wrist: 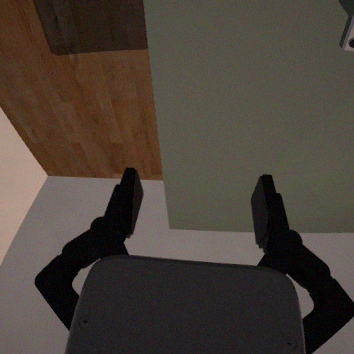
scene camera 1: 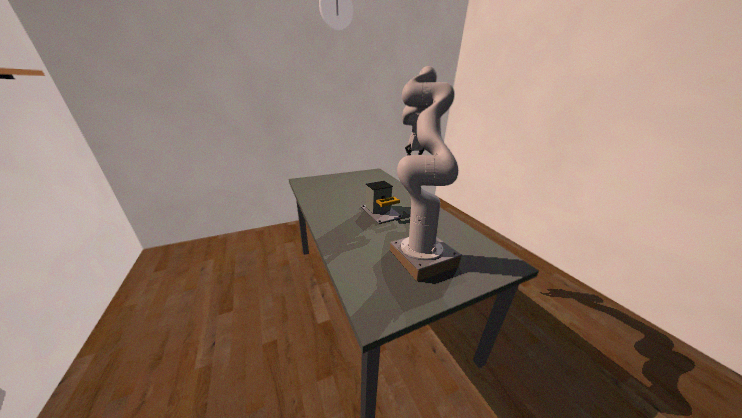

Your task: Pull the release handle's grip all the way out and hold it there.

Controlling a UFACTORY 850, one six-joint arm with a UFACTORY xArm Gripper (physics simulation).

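Note:
The release handle's yellow grip (scene camera 1: 387, 201) sticks out from the side of a dark green box-shaped housing (scene camera 1: 380, 192) with a black top, in scene camera 1. The housing stands on a light base plate (scene camera 1: 388, 220) on the table. A corner of the base plate (wrist: 351, 41) shows at the upper right edge of the wrist view; the yellow grip does not show there. My gripper (scene camera 1: 414, 150) (wrist: 196, 182) is open and empty. It hangs high above the table, apart from the handle, partly hidden by the arm in scene camera 1.
The green table (scene camera 1: 342, 259) (wrist: 240, 110) carries the arm's wooden base block (scene camera 1: 430, 270) nearer the camera than the handle. The table's side edge and far edge show in the wrist view, with wooden floor (wrist: 100, 115) beyond the side edge. A wall stands behind the table.

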